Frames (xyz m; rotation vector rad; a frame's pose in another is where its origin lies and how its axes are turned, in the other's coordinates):
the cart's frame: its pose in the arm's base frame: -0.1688 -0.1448 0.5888 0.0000 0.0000 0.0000
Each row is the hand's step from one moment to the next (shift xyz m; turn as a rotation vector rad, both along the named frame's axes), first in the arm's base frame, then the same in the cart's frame.
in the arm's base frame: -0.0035 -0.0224 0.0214 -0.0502 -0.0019 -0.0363
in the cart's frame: -0.0035 -0.0224 0.0214 -0.0502 -0.0019 -0.0363
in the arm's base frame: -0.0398 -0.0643 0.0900 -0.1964 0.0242 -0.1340
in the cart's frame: -0.0398 -0.0643 0.0900 -0.1964 0.0242 -0.1340
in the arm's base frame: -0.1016 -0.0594 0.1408 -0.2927 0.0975 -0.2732
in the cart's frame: -0.1016 -0.0594 0.1408 -0.2927 0.0975 -0.2732
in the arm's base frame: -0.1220 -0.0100 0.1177 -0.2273 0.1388 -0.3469
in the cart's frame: -0.1220 -0.0100 0.1177 -0.2273 0.1388 -0.3469
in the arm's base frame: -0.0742 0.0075 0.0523 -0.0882 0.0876 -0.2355
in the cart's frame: -0.0742 0.0075 0.0523 -0.0882 0.0876 -0.2355
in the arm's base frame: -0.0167 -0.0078 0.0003 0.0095 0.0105 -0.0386
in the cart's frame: -0.0167 -0.0078 0.0003 0.0095 0.0105 -0.0386
